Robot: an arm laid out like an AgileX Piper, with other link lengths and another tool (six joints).
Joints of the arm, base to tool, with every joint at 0 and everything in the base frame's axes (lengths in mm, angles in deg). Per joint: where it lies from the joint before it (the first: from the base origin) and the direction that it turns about. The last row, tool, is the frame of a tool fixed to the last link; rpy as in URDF.
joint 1: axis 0 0 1 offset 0 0 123
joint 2: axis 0 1 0 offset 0 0 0
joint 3: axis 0 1 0 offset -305 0 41.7
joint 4: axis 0.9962 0 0.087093 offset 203.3 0 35.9
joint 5: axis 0 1 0 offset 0 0 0
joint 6: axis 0.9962 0 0.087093 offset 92.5 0 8.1
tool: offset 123.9 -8 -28.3 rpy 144.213 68.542 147.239
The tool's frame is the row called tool.
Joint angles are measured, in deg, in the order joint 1, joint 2, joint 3, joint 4, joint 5, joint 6. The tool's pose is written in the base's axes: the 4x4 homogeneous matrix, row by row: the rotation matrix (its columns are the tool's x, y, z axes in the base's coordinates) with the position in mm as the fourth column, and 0 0 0 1 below. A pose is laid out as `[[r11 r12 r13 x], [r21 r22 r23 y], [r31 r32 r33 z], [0 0 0 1]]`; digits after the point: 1 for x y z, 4 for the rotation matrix.
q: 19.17, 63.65, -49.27, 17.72, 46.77, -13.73
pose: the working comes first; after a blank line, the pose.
Where each joint sits with the arm in this pose, in the base's axes (m; each line is computed from the numbers above, not from the rounded line before):
joint 1: 0.0000 0.0000 0.1230
joint 2: 0.0000 0.0000 0.1230
joint 3: -0.0926 -0.0322 0.4148
joint 4: 0.1019 0.0354 0.3991
joint 5: 0.1019 0.0354 0.3991
joint 6: 0.1445 0.0720 0.3252
the tool: 0.1740 0.1014 0.2048

[[-0.9535 -0.2855 0.0966 174.0], [-0.2406 0.9141 0.3265 101.4], [-0.1816 0.2880 -0.9403 204.8], [0 0 0 1]]
